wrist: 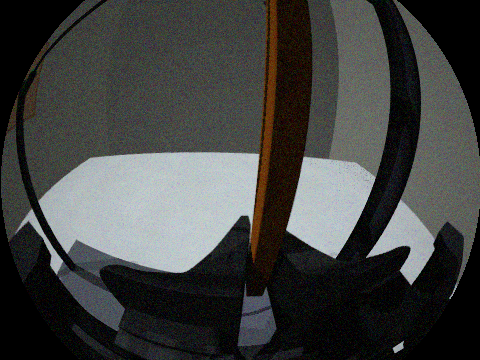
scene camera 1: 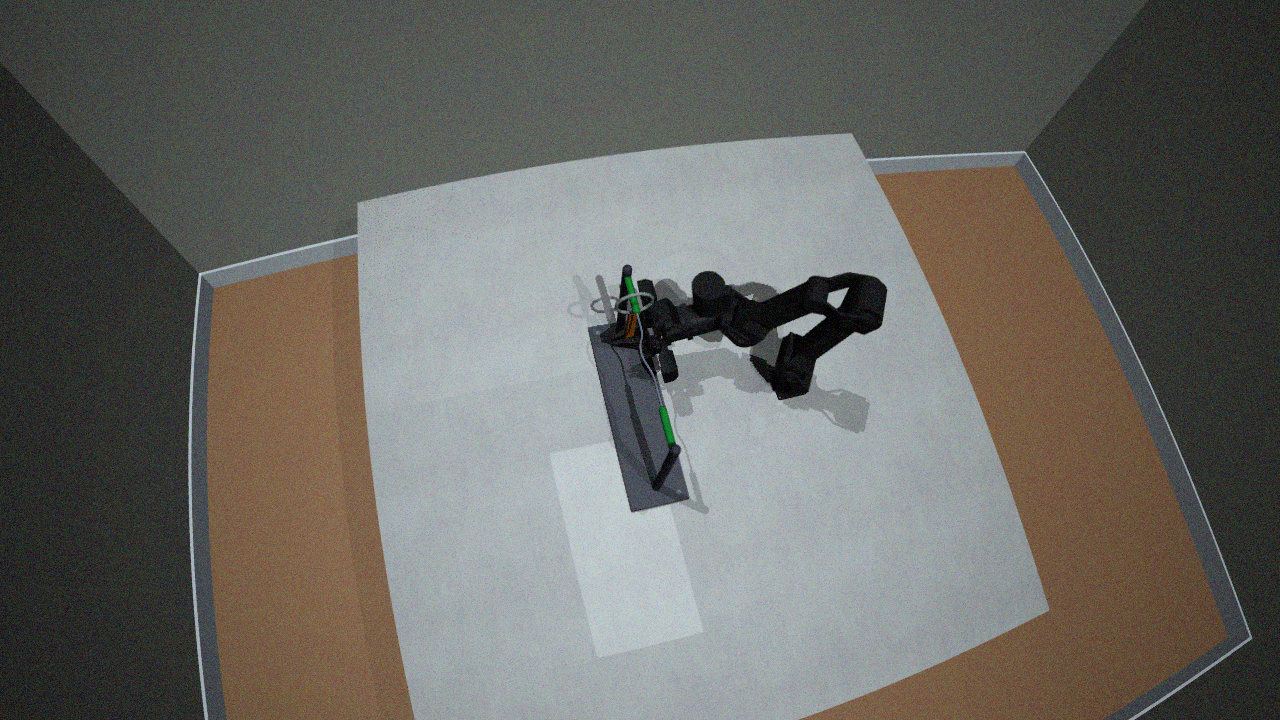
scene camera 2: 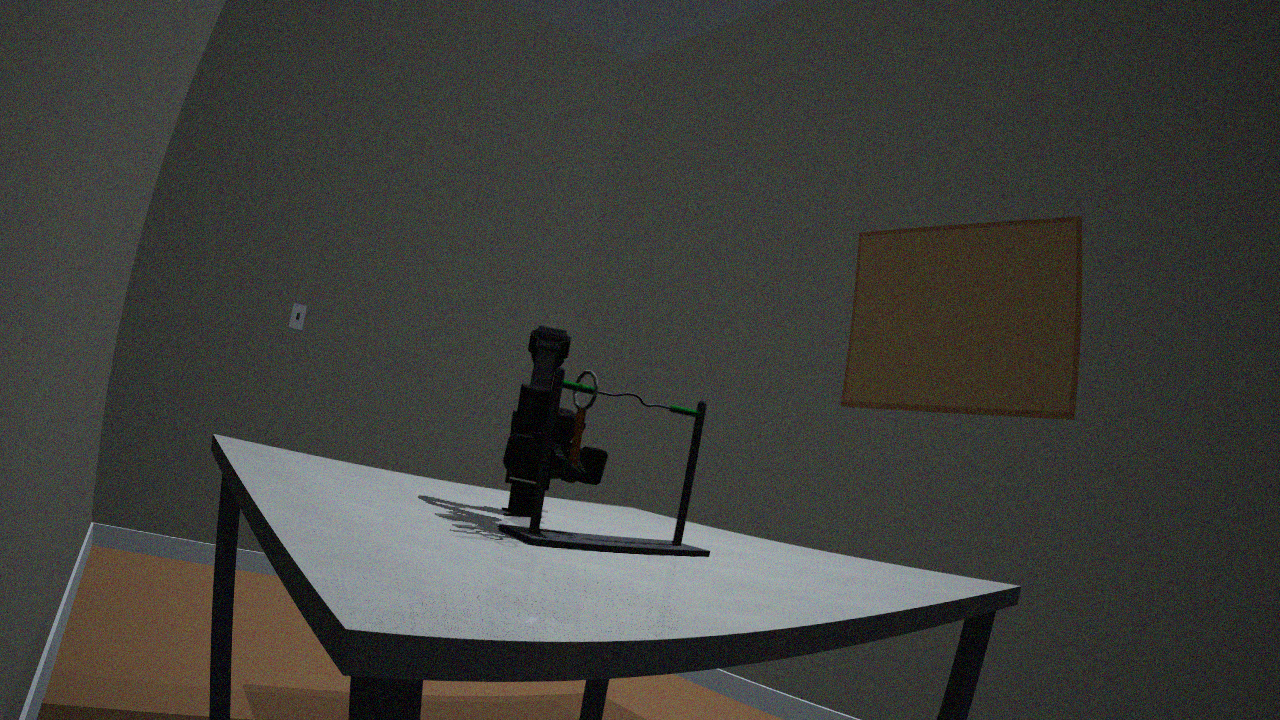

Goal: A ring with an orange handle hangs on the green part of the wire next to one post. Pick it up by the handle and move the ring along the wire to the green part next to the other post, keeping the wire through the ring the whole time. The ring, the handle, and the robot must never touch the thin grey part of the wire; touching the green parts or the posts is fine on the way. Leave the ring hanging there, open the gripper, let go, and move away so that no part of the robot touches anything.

my gripper: holds a ring (scene camera 2: 579,425)
